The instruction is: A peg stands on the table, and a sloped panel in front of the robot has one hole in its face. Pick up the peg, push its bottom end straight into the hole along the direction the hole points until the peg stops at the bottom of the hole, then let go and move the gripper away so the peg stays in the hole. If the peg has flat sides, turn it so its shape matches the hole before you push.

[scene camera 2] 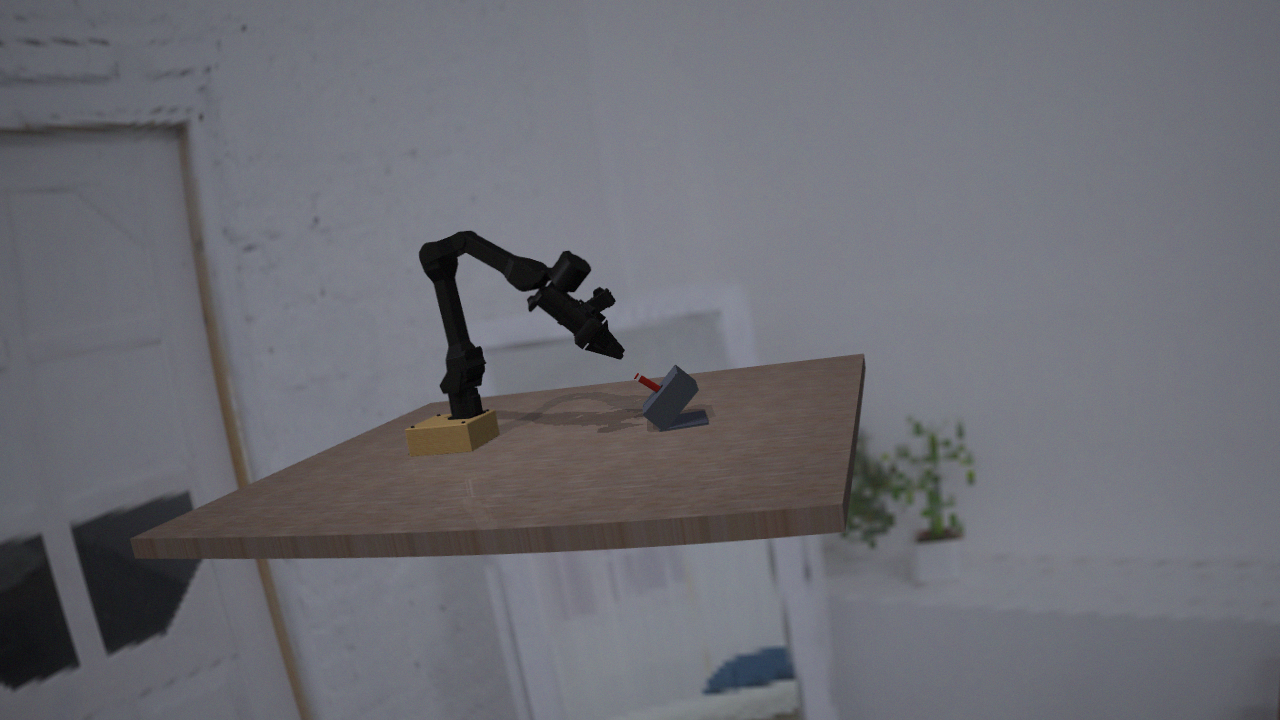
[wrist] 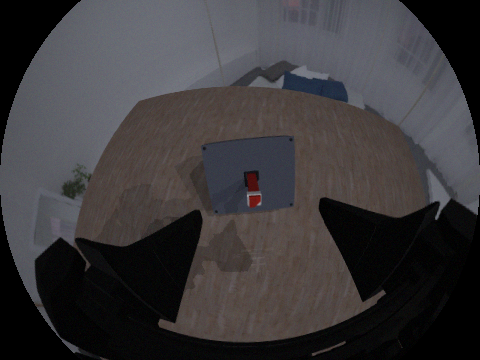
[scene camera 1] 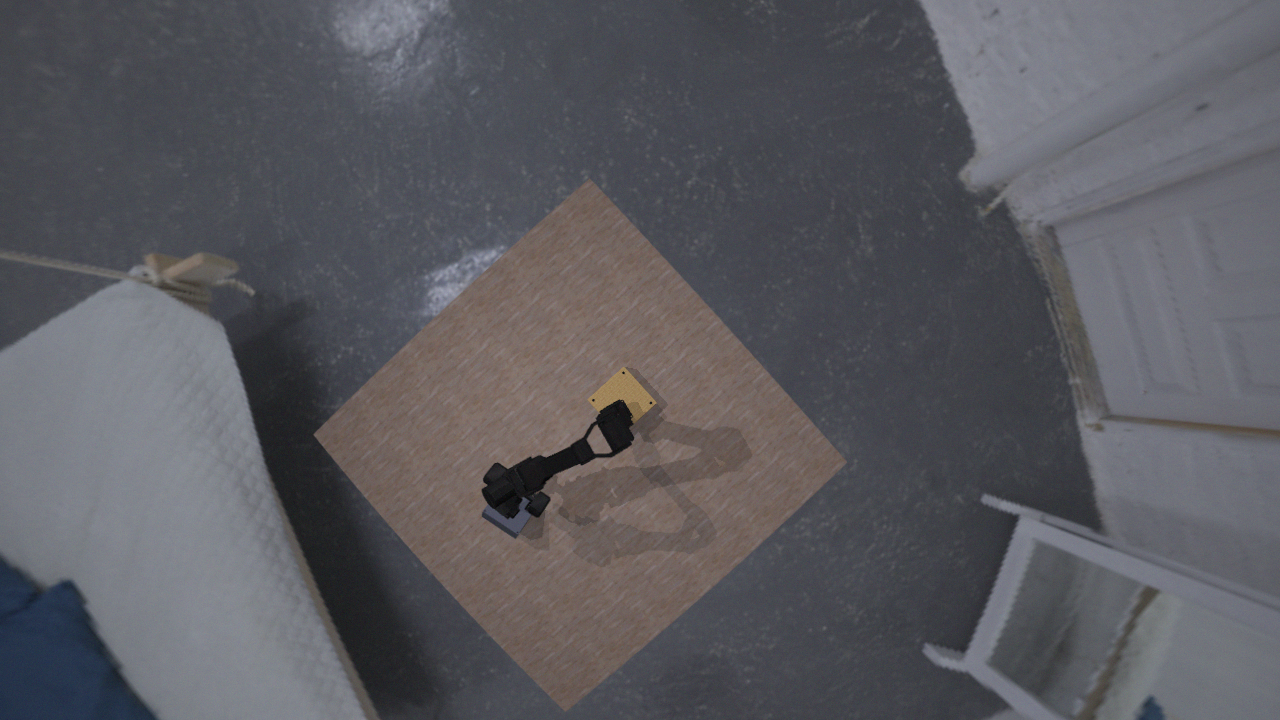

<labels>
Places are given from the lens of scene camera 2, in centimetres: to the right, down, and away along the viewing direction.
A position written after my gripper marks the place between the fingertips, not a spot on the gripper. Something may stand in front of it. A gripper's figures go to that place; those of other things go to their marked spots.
my gripper (scene camera 2: 622, 355): -4, -1, 191
grey sloped panel (scene camera 2: 662, 408): 4, 10, 186
</labels>
